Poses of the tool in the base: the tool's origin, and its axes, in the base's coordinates. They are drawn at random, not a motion.
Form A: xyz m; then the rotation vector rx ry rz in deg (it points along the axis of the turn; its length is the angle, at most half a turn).
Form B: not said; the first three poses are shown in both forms.
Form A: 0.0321 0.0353 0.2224 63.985 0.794 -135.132
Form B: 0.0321 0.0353 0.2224 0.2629 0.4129 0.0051 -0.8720
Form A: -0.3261 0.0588 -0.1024 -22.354 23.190 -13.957
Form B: -0.3261 0.0588 -0.1024 0.9534 -0.1920 0.1992 -0.1199
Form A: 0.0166 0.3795 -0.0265 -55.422 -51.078 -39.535
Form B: 0.0166 0.3795 -0.0265 0.7366 -0.4404 -0.4059 -0.3142
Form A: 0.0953 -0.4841 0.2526 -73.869 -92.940 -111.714
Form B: 0.0953 -0.4841 0.2526 0.1477 -0.4482 -0.5639 -0.6778
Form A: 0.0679 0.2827 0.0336 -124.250 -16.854 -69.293
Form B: 0.0679 0.2827 0.0336 0.3151 -0.8231 -0.1117 -0.4590
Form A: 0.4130 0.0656 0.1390 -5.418 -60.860 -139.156
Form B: 0.4130 0.0656 0.1390 0.2421 -0.0346 -0.3885 -0.8884
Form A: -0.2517 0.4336 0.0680 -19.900 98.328 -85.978
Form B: -0.2517 0.4336 0.0680 0.4058 -0.1377 0.6802 -0.5948
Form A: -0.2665 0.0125 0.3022 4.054 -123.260 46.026
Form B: -0.2665 0.0125 0.3022 0.4096 0.0281 -0.8542 0.3190
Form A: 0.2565 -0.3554 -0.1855 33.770 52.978 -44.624
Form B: 0.2565 -0.3554 -0.1855 0.7823 0.2730 0.4283 -0.3607
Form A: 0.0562 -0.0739 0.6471 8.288 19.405 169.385
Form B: 0.0562 -0.0739 0.6471 0.0811 0.0484 0.1133 0.9891
